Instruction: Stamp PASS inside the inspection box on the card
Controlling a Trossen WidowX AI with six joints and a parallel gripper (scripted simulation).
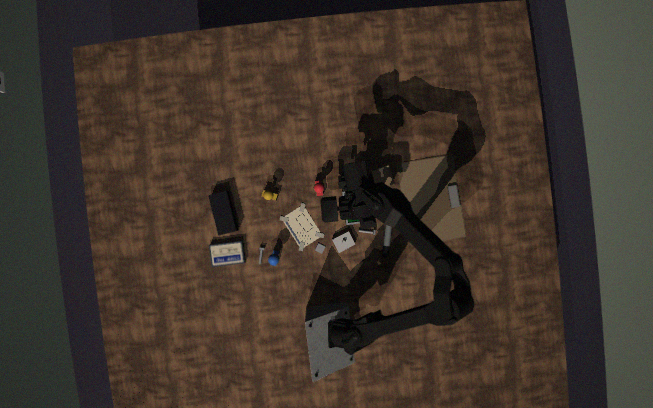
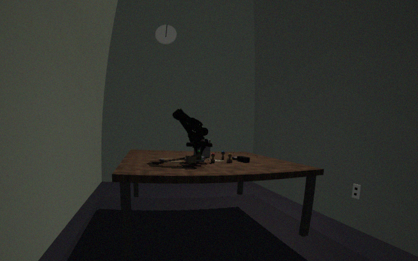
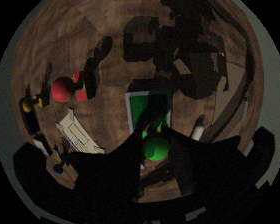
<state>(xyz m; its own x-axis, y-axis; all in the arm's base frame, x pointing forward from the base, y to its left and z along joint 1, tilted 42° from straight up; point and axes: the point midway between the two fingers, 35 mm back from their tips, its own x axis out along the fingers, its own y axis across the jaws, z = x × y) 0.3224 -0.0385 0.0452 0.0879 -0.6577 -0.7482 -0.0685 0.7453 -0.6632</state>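
The green-knobbed stamp is right at my gripper tip. Round my gripper tip: green ink pad (3 cm below); red stamp (5 cm ahead, 10 cm to the left, 2 cm below); cardboard box (7 cm ahead, 7 cm to the right, 1 cm below).
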